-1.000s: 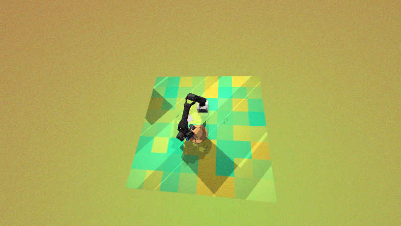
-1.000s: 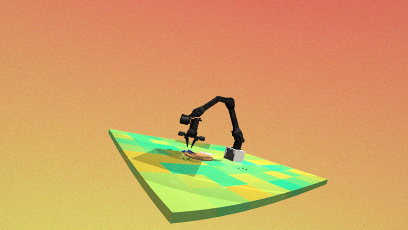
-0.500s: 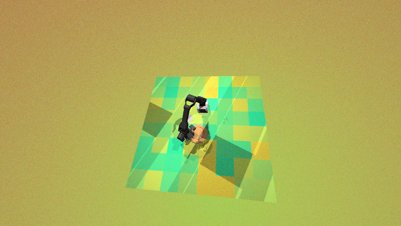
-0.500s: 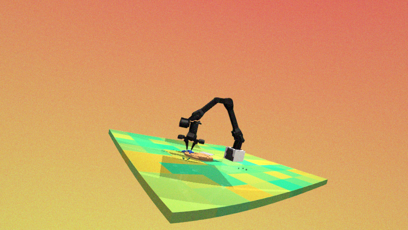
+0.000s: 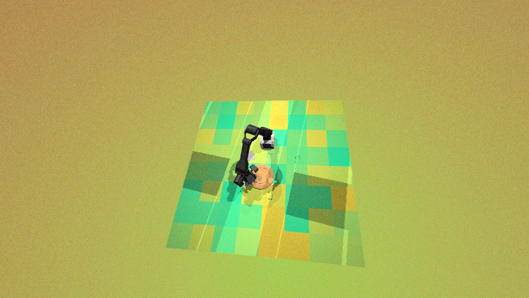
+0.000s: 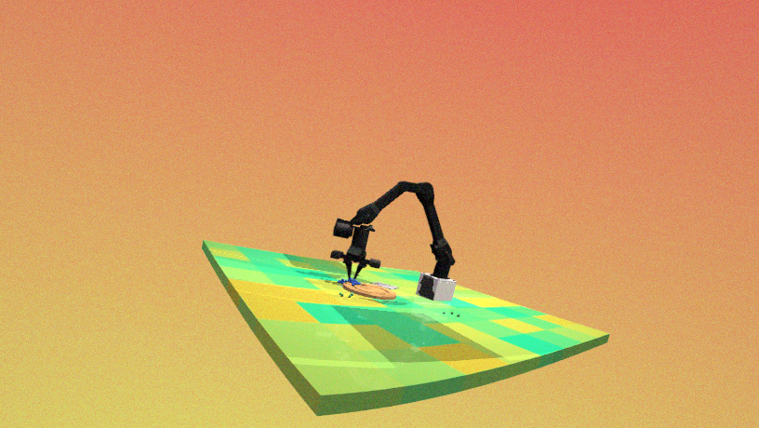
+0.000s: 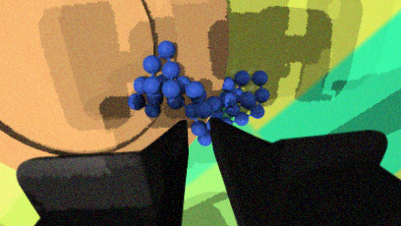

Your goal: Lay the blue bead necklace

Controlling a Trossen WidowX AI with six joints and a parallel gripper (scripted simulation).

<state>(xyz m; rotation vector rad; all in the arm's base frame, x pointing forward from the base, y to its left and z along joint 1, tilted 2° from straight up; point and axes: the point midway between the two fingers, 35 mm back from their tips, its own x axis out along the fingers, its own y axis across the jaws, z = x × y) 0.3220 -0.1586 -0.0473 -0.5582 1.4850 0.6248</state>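
Now: gripper tip 90 mm to the right of the round bead board, 20 mm past it and 10 mm above it. From my gripper tip the other things lie so: flat grey piece (190 mm behind, 10 mm to the right, 10 mm below).
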